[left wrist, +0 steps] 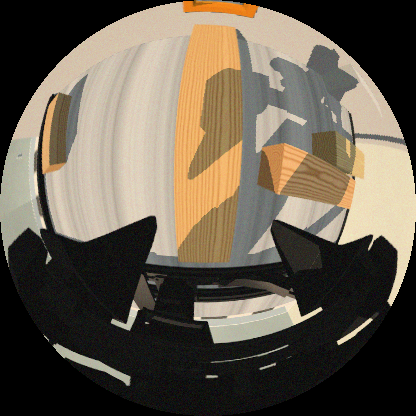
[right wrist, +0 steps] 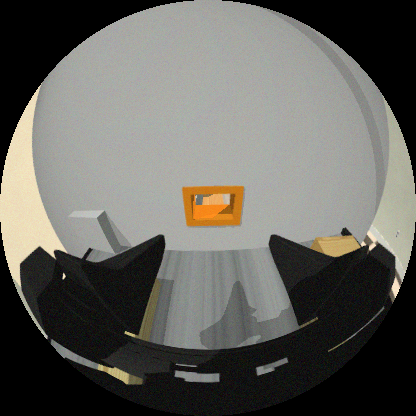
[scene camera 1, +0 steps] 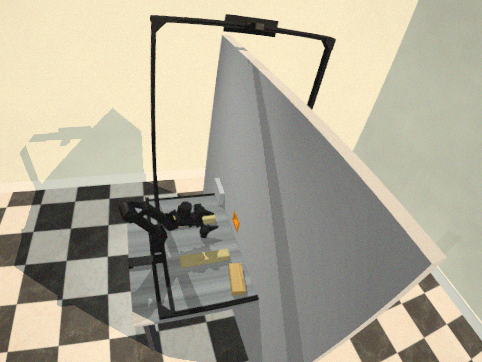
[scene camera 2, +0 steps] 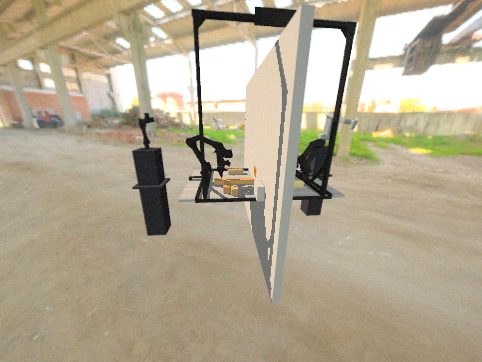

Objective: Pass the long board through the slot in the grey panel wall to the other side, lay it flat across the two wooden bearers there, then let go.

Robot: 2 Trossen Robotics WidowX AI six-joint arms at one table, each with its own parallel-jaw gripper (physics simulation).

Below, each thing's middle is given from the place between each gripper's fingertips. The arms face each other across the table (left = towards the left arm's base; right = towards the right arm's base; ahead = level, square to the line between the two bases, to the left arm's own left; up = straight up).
Now: right hand 14 cm to the right of the orange-framed slot (right wrist: pixel 207 214) and 3 cm above it.
Now: the orange-framed slot 31 cm to the right of my left hand and 4 cm above it.
